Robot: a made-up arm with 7 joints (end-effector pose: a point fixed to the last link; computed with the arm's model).
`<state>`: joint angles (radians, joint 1 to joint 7).
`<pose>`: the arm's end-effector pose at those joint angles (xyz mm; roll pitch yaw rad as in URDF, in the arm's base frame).
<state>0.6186 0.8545 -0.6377 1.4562 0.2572 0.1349 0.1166</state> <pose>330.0 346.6 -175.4 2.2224 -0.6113 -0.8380</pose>
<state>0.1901 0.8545 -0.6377 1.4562 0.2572 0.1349 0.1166</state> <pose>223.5 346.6 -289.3 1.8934 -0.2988 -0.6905</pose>
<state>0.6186 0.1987 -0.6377 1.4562 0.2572 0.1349 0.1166</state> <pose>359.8 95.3 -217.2 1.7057 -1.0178 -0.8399</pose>
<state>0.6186 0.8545 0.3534 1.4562 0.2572 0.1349 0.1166</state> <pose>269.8 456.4 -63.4 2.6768 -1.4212 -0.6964</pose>
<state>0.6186 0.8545 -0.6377 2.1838 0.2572 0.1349 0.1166</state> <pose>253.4 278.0 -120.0 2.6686 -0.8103 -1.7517</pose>
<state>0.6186 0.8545 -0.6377 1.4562 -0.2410 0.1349 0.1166</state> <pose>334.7 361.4 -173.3 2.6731 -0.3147 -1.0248</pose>
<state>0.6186 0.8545 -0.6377 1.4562 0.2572 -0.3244 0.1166</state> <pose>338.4 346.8 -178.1 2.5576 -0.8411 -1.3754</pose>
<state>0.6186 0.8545 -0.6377 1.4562 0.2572 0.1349 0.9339</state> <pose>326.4 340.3 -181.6 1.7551 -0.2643 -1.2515</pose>
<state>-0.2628 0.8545 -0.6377 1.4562 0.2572 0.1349 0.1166</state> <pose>70.4 346.6 -350.0 1.6104 0.0577 -0.6557</pose>
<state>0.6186 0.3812 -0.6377 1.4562 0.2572 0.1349 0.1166</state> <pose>361.3 167.8 -219.2 1.8758 -0.9052 -0.8737</pose>
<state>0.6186 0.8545 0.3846 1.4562 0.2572 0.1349 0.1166</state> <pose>265.7 459.7 -61.6 2.7235 -1.4468 -0.7259</pose>
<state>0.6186 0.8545 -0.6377 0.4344 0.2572 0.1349 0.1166</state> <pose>306.1 482.7 -257.2 2.1453 -0.0774 0.0682</pose>
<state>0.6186 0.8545 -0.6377 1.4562 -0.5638 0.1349 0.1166</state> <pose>337.1 369.8 -168.0 2.9167 -0.0969 -1.0627</pose>
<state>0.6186 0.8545 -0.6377 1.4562 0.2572 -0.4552 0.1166</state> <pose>340.9 346.3 -178.3 2.6955 -0.8762 -1.5680</pose>
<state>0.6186 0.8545 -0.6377 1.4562 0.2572 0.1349 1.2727</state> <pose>323.1 338.8 -183.4 1.5365 -0.1819 -1.4537</pose>
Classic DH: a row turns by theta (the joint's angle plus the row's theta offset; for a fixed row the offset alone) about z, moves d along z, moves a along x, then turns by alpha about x. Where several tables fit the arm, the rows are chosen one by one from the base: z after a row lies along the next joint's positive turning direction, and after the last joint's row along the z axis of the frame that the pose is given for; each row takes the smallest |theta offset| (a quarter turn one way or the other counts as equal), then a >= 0, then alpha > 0; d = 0 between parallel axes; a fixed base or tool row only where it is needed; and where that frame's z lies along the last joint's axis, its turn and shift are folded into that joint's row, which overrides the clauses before.
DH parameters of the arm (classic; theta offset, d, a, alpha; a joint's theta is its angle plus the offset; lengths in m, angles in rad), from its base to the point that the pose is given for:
base (fixed): 0 0.0125 0.0151 1.5708
joint 1: 1.5708 -0.1456 0.008 1.5708
joint 2: 1.5708 0.0008 0.029 1.5708
joint 3: 1.5708 -0.3716 0.0124 1.5708
joint 4: 0 -0.0369 0.0272 -1.5708
joint 5: 0 -0.1762 -0.0061 -1.5708
joint 6: -1.5708 -0.0266 0.0222 1.5708
joint 7: 0.0364 0.0154 -0.0112 1.7707
tool (fixed): -2.2299 -0.0045 0 0

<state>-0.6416 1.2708 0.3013 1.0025 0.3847 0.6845 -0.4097</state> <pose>78.5 570.5 -146.1 2.8504 -0.0363 0.5936</pose>
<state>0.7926 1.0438 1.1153 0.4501 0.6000 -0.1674 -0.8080</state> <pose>178.3 618.3 -99.9 0.6588 -0.0164 2.7267</pose>
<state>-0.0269 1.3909 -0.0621 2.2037 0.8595 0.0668 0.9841</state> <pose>134.1 379.0 -63.8 1.6373 -0.4646 -1.6241</pose>
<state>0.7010 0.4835 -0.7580 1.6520 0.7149 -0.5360 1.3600</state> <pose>340.7 156.5 -179.2 2.4591 -0.7190 -2.8192</pose>
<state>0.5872 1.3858 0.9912 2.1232 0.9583 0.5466 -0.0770</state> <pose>40.7 414.1 82.5 -1.9504 -0.9650 -2.4536</pose>
